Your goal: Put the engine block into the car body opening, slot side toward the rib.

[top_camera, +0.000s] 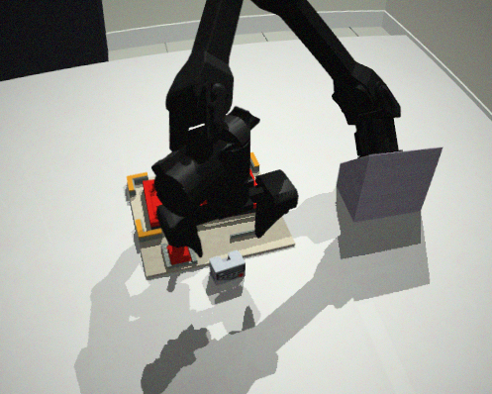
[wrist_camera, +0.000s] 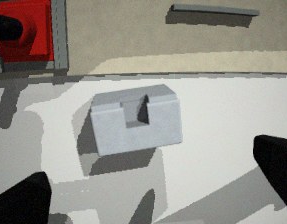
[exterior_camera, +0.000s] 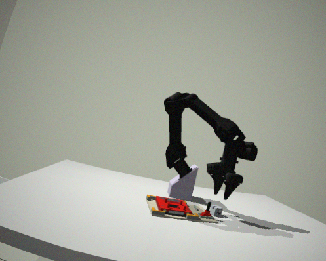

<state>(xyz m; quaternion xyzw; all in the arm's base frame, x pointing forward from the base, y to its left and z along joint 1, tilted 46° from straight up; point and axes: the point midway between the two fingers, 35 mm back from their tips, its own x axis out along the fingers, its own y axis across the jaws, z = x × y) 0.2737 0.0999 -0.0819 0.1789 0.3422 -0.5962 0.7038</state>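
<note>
The engine block is 10 mm to the right of my gripper tip and 50 mm below it. Round my gripper tip: black peg 70 mm ahead, 50 mm to the right, 40 mm below; beige baseplate 30 mm ahead, 150 mm to the right, 60 mm below.
</note>
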